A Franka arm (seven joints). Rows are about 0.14 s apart.
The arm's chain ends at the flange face. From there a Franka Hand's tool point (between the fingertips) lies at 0.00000 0.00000 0.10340 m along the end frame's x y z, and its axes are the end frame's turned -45 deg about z.
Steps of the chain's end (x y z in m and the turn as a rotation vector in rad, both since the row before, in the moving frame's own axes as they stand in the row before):
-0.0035, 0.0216, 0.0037, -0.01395, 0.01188, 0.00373
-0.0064, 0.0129, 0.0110, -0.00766, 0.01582, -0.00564
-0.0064, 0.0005, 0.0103, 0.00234, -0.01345, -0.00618
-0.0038, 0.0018, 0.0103, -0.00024, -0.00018, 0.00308
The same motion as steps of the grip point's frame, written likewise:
-0.0179, 0.0147, 0.0037, -0.01826, -0.00146, 0.00373
-0.0130, 0.0063, 0.0110, -0.01660, 0.00577, -0.00564
-0.0057, -0.0053, 0.0103, 0.01117, -0.00786, -0.00618
-0.0040, -0.0014, 0.0103, -0.00004, -0.00030, 0.00308

